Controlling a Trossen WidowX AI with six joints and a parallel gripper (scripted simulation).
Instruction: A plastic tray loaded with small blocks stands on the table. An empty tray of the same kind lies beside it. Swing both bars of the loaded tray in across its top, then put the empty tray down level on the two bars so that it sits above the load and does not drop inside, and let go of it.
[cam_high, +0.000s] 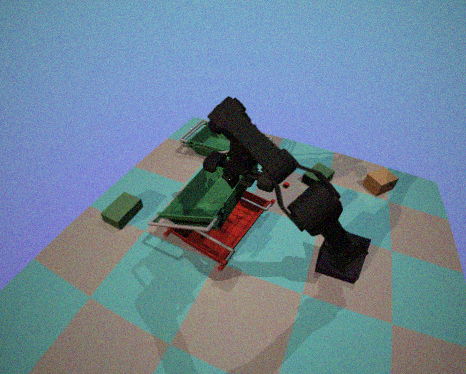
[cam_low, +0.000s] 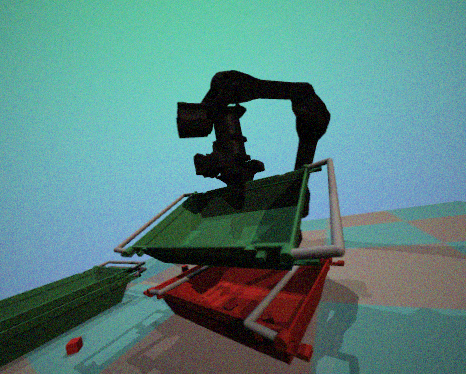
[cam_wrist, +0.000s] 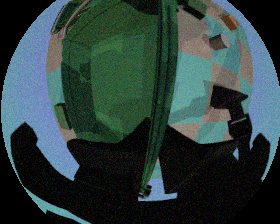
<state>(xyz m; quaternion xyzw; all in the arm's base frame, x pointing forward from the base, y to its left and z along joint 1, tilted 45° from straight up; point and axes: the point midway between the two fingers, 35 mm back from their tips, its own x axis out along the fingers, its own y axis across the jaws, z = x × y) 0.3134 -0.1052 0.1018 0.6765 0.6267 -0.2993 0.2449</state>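
Right now my gripper tip is 80 mm short of the green tray and 10 mm to the left of it. The rest, counted from my gripper tip: grey cylinder 270 mm behind, 210 mm to the right, 140 mm below; small red block 210 mm ahead, 260 mm to the right, 170 mm below; red cube 100 mm behind, 300 mm to the right, 170 mm below.
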